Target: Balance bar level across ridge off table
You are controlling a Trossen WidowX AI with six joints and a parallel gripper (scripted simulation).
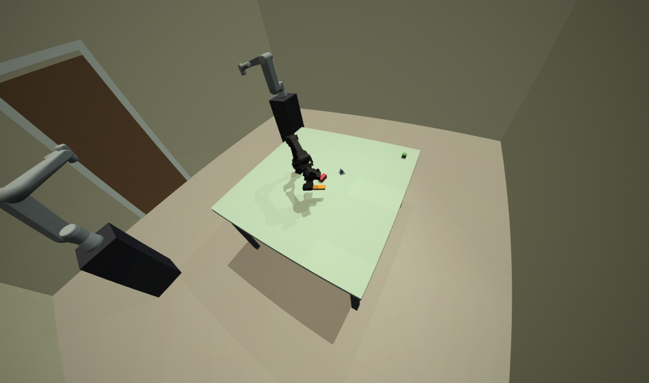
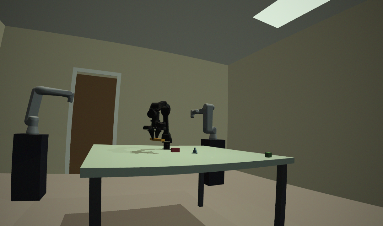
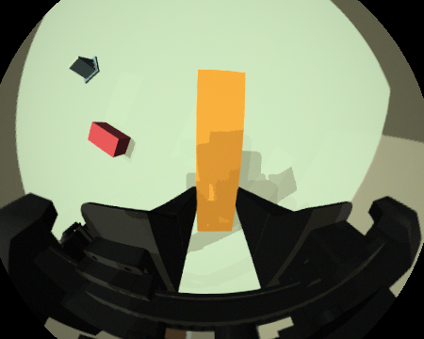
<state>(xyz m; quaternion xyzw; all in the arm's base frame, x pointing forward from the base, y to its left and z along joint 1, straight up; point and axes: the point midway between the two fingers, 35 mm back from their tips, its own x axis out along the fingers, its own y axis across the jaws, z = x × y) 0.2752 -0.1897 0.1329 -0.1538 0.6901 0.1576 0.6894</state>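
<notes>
Right now the red block is 30 mm behind my gripper tip, 180 mm to the left of it and 80 mm below it. From my gripper tip the other things lie so: orange bar (20 mm ahead, 10 mm to the left); then green cube (460 mm ahead, 690 mm to the left, 80 mm below).
</notes>
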